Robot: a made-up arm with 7 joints.
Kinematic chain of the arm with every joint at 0, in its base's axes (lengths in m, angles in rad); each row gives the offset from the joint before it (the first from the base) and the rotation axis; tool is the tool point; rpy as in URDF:
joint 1: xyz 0 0 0.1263 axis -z
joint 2: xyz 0 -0.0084 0.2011 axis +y
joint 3: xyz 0 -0.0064 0.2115 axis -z
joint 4: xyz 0 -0.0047 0.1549 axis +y
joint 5: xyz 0 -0.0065 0.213 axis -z
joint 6: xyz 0 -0.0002 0.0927 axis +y
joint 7: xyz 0 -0.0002 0.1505 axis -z
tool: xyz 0 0 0 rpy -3.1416 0 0
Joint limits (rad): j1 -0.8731..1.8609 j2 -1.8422..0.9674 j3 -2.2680..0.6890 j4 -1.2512..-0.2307 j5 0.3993..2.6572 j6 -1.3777..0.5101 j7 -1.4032..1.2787
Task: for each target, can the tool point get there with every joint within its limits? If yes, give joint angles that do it. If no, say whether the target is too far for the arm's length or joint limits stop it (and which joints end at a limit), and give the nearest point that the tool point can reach.
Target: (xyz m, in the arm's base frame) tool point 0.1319 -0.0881 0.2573
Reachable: no: joint limits stop it (at a limit: joint 2, joint 3, joint 4, joint 5, joint 6) | nearest point 0.4218 -0.2817 0.3599 | short by 0.363 m
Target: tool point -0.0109 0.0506 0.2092
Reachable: no: joint limits stop it (at a limit: joint 2, joint 4, joint 5, joint 6) | nearest point -0.0549 0.2550 -0.0941 | short by 0.368 m
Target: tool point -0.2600 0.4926 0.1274
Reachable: yes | joints 1.1214 -1.2228 -0.2624 -1.0902 0.8564 -1.1601 -0.3794
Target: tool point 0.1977 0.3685 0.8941
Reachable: yes | joints 1.5561 -0.1914 0.4319 -0.8161 1.2967 -0.8017 -1.0256
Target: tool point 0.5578 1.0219 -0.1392
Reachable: no: too far | nearest point 0.2969 0.6873 0.0228 | short by 0.454 m
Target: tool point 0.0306 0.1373 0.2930
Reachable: no: joint limits stop it (at a limit: joint 3, joint 4, joint 5, joint 6) | nearest point 0.1038 0.4659 0.2107 | short by 0.347 m
